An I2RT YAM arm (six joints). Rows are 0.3 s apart.
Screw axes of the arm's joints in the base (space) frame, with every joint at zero. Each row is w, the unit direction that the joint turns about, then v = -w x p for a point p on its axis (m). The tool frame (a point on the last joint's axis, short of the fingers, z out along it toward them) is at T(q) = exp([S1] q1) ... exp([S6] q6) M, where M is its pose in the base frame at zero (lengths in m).
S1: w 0 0 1 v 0 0 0
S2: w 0 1 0 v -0.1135 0 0.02
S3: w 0 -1 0 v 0.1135 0 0.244
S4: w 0 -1 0 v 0.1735 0 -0.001
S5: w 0 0 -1 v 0 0.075 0
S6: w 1 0 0 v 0 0.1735 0
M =
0 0 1 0.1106
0 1 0 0
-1 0 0 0.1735
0 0 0 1
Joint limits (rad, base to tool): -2.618..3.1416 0..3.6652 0..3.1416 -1.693..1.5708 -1.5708..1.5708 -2.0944..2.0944
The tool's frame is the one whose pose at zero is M.
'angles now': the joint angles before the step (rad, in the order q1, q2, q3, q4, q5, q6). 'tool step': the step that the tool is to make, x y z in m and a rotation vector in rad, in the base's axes. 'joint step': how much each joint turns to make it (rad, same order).
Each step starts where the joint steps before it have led.
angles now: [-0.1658 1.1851 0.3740 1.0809 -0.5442 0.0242]
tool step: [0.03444 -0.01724 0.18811 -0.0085 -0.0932 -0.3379]
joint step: [-0.0026 -0.0058 0.7458 -0.6947 0.3227 -0.0984]
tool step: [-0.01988 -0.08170 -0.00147 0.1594 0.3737 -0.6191]
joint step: [-0.2621 0.0366 0.1942 -0.5619 0.3605 -0.0035]
